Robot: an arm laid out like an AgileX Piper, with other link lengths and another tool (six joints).
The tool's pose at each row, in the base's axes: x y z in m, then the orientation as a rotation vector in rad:
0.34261 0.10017 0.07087 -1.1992 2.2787 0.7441
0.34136 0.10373 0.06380 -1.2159 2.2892 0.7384
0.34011 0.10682 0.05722 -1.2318 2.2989 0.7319
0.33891 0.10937 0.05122 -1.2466 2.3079 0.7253
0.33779 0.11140 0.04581 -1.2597 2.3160 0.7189
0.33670 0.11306 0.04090 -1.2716 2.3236 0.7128
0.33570 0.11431 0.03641 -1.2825 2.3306 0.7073
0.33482 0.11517 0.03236 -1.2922 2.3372 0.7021
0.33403 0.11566 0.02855 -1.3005 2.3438 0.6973
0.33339 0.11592 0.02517 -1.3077 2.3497 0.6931
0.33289 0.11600 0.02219 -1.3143 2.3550 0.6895
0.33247 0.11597 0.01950 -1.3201 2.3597 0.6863
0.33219 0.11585 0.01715 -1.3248 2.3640 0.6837
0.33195 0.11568 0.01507 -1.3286 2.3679 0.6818
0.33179 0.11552 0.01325 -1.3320 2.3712 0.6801
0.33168 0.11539 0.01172 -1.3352 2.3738 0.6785
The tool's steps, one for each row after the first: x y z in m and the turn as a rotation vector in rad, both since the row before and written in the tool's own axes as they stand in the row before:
0.00286 0.00099 0.00742 -0.0028 0.0173 -0.0042
0.00272 0.00088 0.00680 -0.0020 0.0164 -0.0043
0.00257 0.00073 0.00607 -0.0015 0.0154 -0.0041
0.00242 0.00057 0.00534 -0.0010 0.0138 -0.0036
0.00228 0.00049 0.00475 -0.0008 0.0128 -0.0032
0.00221 0.00034 0.00421 -0.0008 0.0117 -0.0028
0.00211 0.00016 0.00367 -0.0006 0.0108 -0.0024
0.00214 -0.00002 0.00328 -0.0005 0.0100 -0.0016
0.00196 -0.00015 0.00284 -0.0004 0.0088 -0.0013
0.00177 -0.00025 0.00243 -0.0006 0.0079 -0.0012
0.00164 -0.00030 0.00215 -0.0005 0.0070 -0.0010
0.00144 -0.00038 0.00184 -0.0005 0.0061 -0.0005
0.00131 -0.00037 0.00160 -0.0006 0.0052 -0.0002
0.00112 -0.00037 0.00141 -0.0005 0.0045 -0.0003
0.00092 -0.00033 0.00119 -0.0004 0.0039 -0.0005

